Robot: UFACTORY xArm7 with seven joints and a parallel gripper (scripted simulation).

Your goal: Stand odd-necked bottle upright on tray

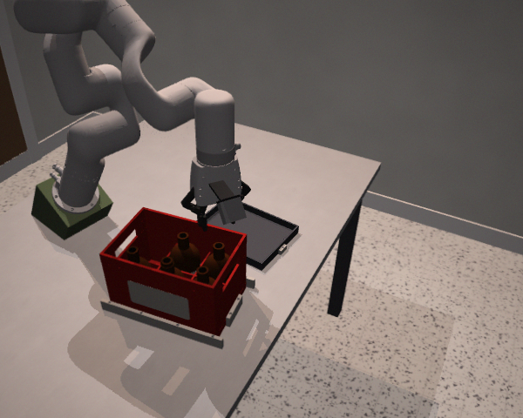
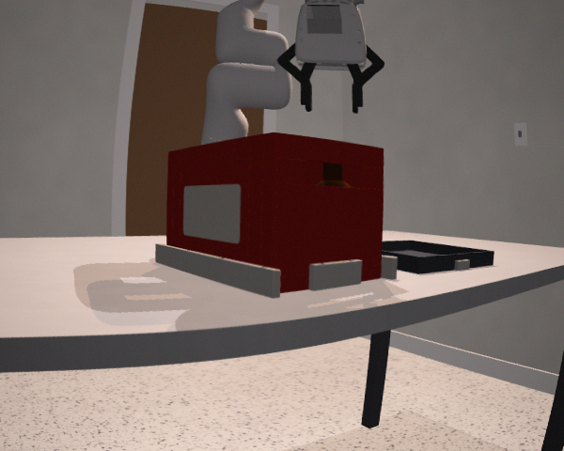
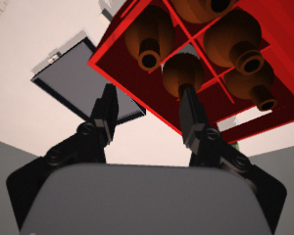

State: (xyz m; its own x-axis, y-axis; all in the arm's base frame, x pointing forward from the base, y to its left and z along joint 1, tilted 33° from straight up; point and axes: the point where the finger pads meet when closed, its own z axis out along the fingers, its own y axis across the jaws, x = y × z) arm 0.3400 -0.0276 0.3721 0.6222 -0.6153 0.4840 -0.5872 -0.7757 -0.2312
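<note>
The red crate is 16 cm below my hand, 8 cm behind it and 5 cm to the right of it. Round my hand: black tray 24 cm to the left, 23 cm below, 4 cm behind.
</note>
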